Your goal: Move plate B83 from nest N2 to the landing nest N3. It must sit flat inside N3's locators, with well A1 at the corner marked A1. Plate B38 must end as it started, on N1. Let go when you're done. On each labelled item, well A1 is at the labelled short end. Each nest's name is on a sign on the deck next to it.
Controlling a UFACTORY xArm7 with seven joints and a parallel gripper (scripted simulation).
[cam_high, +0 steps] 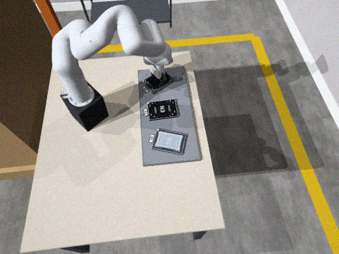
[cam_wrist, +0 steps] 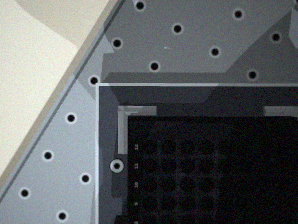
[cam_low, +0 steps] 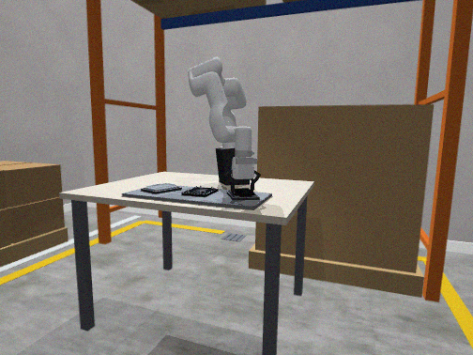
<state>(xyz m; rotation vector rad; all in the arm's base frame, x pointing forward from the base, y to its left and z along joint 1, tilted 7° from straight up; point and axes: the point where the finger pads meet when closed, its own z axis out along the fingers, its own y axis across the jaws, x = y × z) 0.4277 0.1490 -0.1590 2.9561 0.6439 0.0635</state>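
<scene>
The dark multi-well plate is 10 mm below my hand. The rest, counted from my hand: light grey plate 420 mm to the right, 30 mm behind, 10 mm below; then black nest 210 mm to the right, 20 mm below, 20 mm behind.
</scene>
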